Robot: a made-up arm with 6 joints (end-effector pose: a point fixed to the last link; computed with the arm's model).
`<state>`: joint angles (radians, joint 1 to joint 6).
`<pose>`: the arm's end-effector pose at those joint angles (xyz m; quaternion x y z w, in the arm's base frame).
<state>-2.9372 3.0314 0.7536 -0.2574 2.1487 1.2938</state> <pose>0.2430 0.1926 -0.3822 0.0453 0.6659 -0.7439 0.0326</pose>
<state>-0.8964 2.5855 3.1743 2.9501 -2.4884 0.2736</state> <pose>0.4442 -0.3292 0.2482 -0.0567 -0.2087 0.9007 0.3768</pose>
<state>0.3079 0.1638 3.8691 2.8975 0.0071 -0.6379</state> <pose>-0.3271 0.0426 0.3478 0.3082 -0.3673 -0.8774 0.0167</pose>
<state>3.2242 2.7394 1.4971 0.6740 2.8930 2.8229</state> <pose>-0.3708 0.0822 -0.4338 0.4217 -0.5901 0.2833 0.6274</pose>
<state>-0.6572 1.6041 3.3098 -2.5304 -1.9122 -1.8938</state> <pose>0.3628 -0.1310 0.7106 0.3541 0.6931 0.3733 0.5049</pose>
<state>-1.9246 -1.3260 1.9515 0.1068 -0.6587 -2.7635</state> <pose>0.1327 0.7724 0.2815 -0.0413 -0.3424 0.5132 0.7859</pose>
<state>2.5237 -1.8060 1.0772 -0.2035 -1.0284 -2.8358</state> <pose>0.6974 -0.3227 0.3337 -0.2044 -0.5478 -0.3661 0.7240</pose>
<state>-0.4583 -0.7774 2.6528 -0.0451 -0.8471 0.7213</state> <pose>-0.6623 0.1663 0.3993 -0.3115 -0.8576 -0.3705 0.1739</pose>
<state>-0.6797 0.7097 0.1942 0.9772 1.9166 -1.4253</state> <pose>0.4691 -0.4827 0.4207 0.2522 -0.2407 0.4591 0.8171</pose>
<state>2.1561 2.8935 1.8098 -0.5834 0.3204 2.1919</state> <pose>-0.0222 0.2510 -0.4892 -0.6157 -0.4527 0.6400 0.0799</pose>
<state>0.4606 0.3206 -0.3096 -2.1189 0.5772 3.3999</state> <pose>0.3190 0.2421 0.2407 -0.6740 0.3445 0.2227 0.6143</pose>
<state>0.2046 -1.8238 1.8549 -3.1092 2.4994 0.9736</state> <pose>-0.7305 -0.0046 -0.0355 0.7648 -0.1837 0.5267 0.3224</pose>
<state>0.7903 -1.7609 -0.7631 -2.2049 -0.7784 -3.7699</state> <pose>-0.0618 0.0588 0.5163 0.0260 -0.7191 0.4135 0.5578</pose>
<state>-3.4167 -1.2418 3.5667 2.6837 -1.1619 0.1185</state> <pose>0.1773 -0.1843 -0.0494 0.3405 0.9257 -0.0222 0.1629</pose>
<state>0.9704 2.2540 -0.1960 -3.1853 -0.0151 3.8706</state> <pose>-0.1576 0.0245 -0.2315 -0.5153 0.7274 0.4307 0.1412</pose>
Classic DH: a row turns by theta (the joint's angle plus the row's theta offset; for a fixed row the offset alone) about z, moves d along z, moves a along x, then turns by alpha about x. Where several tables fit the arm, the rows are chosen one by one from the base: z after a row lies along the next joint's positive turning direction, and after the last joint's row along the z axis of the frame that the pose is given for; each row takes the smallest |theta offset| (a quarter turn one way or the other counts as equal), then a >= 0, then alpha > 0; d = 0 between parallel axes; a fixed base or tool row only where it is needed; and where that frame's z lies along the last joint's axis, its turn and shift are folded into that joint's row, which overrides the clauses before.
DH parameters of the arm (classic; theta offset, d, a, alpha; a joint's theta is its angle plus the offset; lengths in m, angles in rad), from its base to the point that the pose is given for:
joint 1: 0 0.273 0 -1.5708
joint 2: -1.5708 0 0.345 3.1416
joint 3: 0 0 0 -1.5708
joint 4: 0 -0.442 0 1.5708
joint 5: 0 0.144 0 -1.5708
joint 6: 1.5708 0 0 1.5708
tool (fixed): -1.5708 0 0 0

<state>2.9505 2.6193 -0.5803 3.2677 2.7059 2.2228</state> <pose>0.2361 -0.1912 0.0177 0.2206 0.4705 0.8543 0.0123</pose>
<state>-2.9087 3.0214 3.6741 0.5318 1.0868 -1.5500</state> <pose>-0.3674 0.0404 0.2569 -0.4546 -0.3070 -0.5553 0.6251</pose>
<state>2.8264 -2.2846 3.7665 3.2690 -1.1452 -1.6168</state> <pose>-0.2013 -0.0846 -0.0723 0.2392 -0.7004 0.5631 0.3675</pose>
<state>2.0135 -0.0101 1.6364 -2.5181 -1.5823 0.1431</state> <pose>-0.1257 -0.0077 1.0651 -0.0319 0.0951 -0.7626 0.6391</pose>
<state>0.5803 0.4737 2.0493 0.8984 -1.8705 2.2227</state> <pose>0.0848 -0.0517 1.0215 -0.8641 0.2047 0.0612 0.4557</pose>
